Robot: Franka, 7 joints.
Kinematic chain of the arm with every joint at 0, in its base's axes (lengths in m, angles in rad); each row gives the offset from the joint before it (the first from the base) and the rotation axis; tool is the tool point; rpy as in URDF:
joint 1: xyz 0 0 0.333 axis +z
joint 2: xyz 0 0 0 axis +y
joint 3: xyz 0 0 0.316 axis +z
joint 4: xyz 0.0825 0 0 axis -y
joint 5: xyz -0.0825 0 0.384 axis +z
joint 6: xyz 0 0 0 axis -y
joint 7: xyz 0.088 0 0 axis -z
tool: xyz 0 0 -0.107 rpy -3.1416 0 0
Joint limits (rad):
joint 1: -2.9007..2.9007
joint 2: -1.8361..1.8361
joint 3: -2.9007..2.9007
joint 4: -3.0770..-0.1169
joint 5: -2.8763..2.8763
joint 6: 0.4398..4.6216
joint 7: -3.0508..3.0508
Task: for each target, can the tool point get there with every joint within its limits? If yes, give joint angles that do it. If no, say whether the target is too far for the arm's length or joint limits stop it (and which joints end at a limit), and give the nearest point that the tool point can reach.
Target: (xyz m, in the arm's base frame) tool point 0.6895 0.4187 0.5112
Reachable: yes | joints 0.3987 0.8624 0.4703 -0.8899 1.0902 3.0461 -0.9539
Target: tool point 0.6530 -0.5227 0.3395
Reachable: yes | joints 2.1234 -1.1969 -2.3120 -0.7732 2.2745 2.6223 1.2881
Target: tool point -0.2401 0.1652 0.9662
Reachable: yes | joints -2.1873 0.6539 -2.2249 -1.2046 -1.2453 1.1721 -1.9321
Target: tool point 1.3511 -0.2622 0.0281
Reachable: no: too far | nearest point 0.8222 -0.1596 0.1474 | short by 0.552 m
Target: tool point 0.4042 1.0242 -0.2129
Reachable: no: too far | nearest point 0.2822 0.7150 -0.0481 | short by 0.371 m
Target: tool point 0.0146 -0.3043 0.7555
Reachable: yes | joints -1.0181 -0.9308 -0.2586 -2.4782 0.1641 3.1790 -0.5967
